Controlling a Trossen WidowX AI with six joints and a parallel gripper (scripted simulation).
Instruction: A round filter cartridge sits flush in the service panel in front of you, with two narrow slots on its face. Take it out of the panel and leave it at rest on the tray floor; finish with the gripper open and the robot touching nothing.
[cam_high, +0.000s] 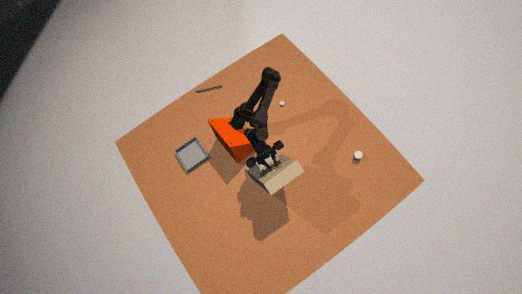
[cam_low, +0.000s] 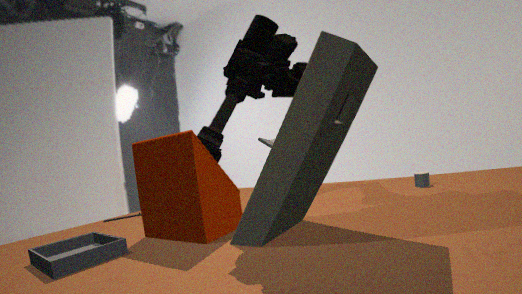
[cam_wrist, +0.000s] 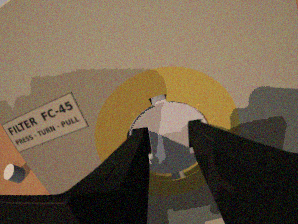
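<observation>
Right now my gripper tip is 10 mm short of the round filter cartridge and 10 mm above it. Round my gripper tip: beige service panel 40 mm behind, 10 mm to the left, 90 mm below; grey tray 470 mm behind, 220 mm to the right, 250 mm below; grey ledge 90 mm behind, 10 mm to the left, 100 mm below.
</observation>
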